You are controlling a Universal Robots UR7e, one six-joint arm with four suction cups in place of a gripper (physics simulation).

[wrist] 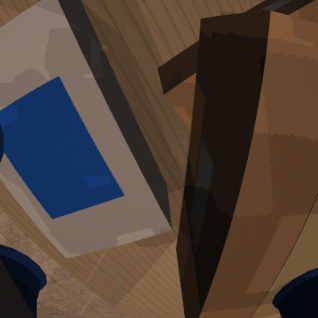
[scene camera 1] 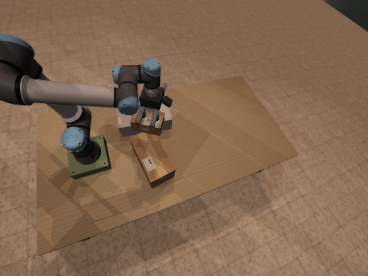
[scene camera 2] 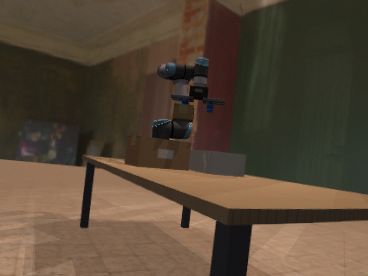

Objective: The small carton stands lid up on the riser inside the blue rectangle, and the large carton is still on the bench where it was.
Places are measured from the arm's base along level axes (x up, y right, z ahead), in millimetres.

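Pixels of known places: hand, tool point: (wrist: 163, 227) (scene camera 1: 152, 108) (scene camera 2: 197, 109); arm's base, link origin: (scene camera 1: 88, 152).
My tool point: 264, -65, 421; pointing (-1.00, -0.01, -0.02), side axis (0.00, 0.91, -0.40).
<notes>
For each thing: its top centre in the pictures, then the offset to it from my tool point, as dx, dy, dz. Level surfaces: height alone.
- small carton, top centre: (scene camera 1: 147, 116) (scene camera 2: 184, 106) +15, +62, -35
- grey riser, top centre: (wrist: 51, 158) (scene camera 2: 214, 151) (scene camera 1: 144, 111) -219, -155, -42
- blue rectangle, top centre: (wrist: 51, 158) -219, -155, -42
- large carton, top centre: (scene camera 2: 160, 139) (scene camera 1: 151, 153) -186, +179, -43
- wooden bench, surface height: dx -339
The small carton (scene camera 1: 146, 126) (scene camera 2: 183, 112) (wrist: 285, 165) hangs level, lid up, under one side of my suction gripper (scene camera 1: 150, 114) (scene camera 2: 197, 103), which is shut on it. It is in the air, clear of the bench and riser. The grey riser (scene camera 1: 125, 131) (scene camera 2: 220, 163) (wrist: 95, 240) lies below; in scene camera 1 the carton overlaps its front edge. The blue rectangle (wrist: 60, 150) on its top shows bare in the wrist view and is mostly hidden in scene camera 1. The large carton (scene camera 1: 156, 159) (scene camera 2: 145, 151) stands on the bench beside the riser.
The wooden bench (scene camera 1: 225, 120) (scene camera 2: 280, 195) carries the cartons and riser. The arm's green base plate (scene camera 1: 75, 167) is on the bench left of the large carton. The arm reaches over the bench's back left part. Dark bench legs (scene camera 2: 87, 195) stand on the tiled floor.
</notes>
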